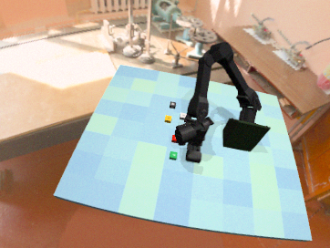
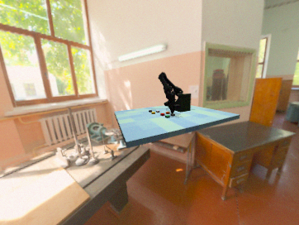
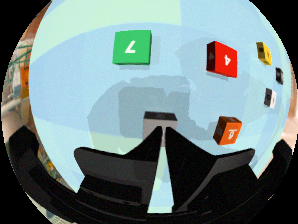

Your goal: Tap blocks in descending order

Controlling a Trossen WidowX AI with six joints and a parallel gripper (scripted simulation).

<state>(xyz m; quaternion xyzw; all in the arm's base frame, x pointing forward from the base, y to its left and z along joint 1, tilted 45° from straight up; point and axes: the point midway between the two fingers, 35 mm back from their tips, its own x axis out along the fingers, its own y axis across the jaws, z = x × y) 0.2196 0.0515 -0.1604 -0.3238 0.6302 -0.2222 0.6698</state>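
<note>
Now: the grey block 1 cm below my gripper tip and 1 cm behind it. Also, from my gripper tip: green block (7 cm ahead, 4 cm to the left, 1 cm below); then red block (8 cm ahead, 5 cm to the right, 1 cm below); then orange block (9 cm to the right, 1 cm below, 1 cm ahead).
</note>
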